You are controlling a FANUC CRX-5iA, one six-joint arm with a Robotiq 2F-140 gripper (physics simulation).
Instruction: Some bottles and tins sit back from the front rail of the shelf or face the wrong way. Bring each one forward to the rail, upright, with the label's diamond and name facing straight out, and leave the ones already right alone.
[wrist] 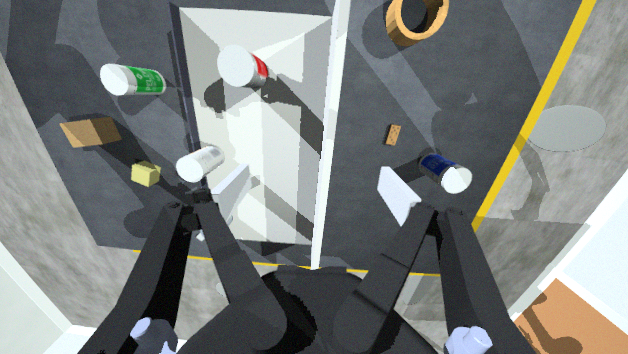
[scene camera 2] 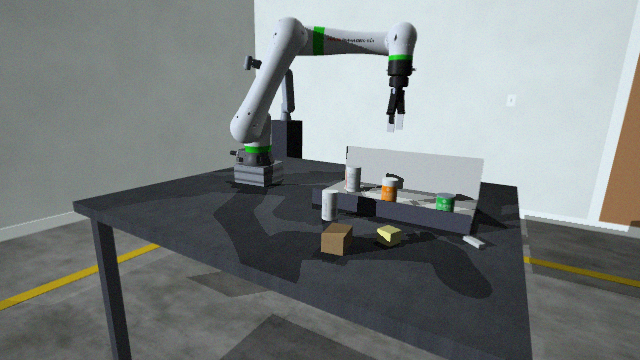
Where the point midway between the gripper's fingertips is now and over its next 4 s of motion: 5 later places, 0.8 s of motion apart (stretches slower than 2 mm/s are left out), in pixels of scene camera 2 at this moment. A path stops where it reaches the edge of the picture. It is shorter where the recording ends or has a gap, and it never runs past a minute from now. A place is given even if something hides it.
The gripper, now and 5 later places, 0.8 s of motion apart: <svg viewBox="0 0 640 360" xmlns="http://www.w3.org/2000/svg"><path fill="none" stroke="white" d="M394 130L383 111L376 101L377 100L376 108L366 146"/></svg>
